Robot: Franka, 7 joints.
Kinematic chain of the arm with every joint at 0, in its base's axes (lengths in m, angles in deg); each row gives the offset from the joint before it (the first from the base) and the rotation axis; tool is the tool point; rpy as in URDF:
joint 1: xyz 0 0 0.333 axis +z
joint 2: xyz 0 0 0 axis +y
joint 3: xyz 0 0 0.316 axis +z
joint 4: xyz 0.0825 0 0 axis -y
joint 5: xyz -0.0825 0 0.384 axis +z
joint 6: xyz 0 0 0 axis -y
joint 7: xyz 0.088 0 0 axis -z
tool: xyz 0 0 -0.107 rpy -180 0 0
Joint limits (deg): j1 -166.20..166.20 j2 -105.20..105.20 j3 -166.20..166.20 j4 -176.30..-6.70 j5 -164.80..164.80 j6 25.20..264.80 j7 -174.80..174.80
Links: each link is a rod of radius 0.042 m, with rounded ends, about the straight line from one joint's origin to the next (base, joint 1, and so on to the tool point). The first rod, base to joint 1, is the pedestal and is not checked.
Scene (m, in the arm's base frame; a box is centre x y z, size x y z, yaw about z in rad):
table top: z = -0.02
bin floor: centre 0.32 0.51 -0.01 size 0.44 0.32 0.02 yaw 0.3
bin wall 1: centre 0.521 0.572 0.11 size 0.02 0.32 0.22 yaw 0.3
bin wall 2: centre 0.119 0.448 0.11 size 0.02 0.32 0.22 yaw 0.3
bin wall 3: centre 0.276 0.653 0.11 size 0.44 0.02 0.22 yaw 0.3
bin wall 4: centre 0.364 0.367 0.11 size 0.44 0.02 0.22 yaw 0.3
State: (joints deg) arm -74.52 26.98 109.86 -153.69 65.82 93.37 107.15
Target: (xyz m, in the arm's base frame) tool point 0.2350 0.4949 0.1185
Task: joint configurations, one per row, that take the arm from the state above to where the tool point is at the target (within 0.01 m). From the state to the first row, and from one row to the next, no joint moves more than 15 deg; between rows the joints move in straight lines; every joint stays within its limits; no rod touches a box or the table.
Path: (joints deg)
1: -75.61 12.81 115.70 -146.13 67.78 96.68 107.15
2: -76.70 -1.36 121.54 -138.57 69.75 99.98 107.15
3: -77.79 -15.53 127.37 -131.01 71.71 103.29 107.15
4: -78.88 -29.70 133.21 -123.45 73.67 106.59 107.15
5: -79.97 -43.87 139.05 -115.90 75.63 109.90 107.15

